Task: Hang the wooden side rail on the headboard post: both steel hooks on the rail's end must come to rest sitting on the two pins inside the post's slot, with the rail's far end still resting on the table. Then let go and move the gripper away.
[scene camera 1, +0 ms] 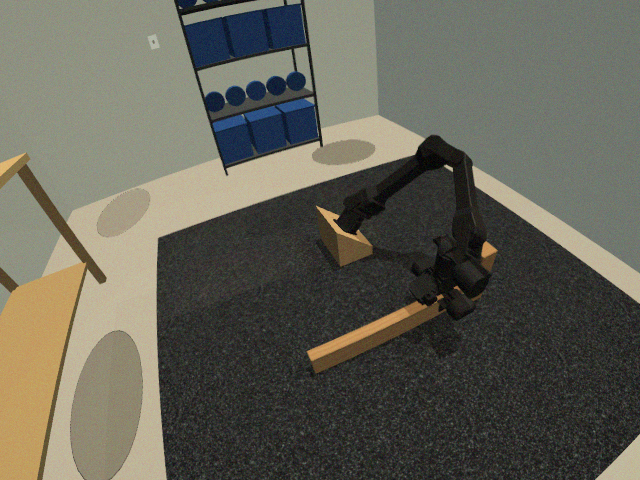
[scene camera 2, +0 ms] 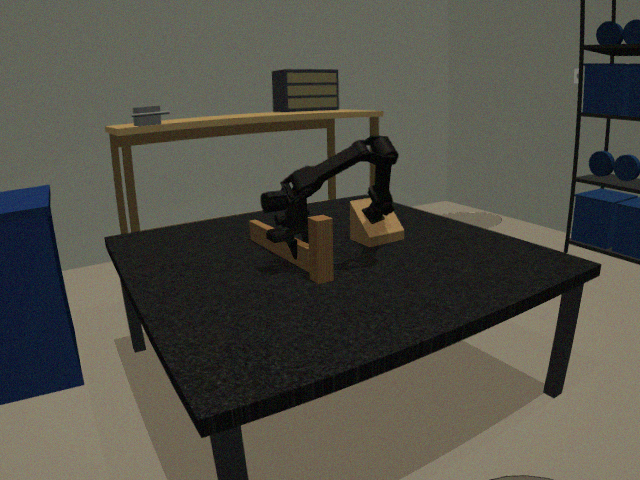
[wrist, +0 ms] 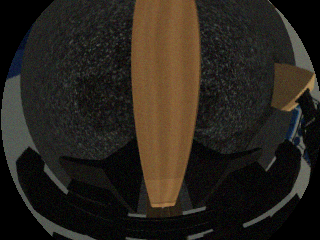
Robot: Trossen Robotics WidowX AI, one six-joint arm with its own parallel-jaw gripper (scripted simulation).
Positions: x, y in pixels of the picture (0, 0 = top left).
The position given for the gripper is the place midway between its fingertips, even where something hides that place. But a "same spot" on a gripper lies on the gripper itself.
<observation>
The gripper shows in scene camera 1, in scene camera 2 [300, 258] and in the wrist view. A wooden side rail shows in scene camera 1, in scene camera 2 and in the wrist view [166, 51]. One and the same spot on the gripper: [scene camera 1: 445, 300] is [wrist: 86, 195]. One and the same spot on the wooden side rail: [scene camera 2: 258, 229] is [scene camera 1: 346, 348].
</observation>
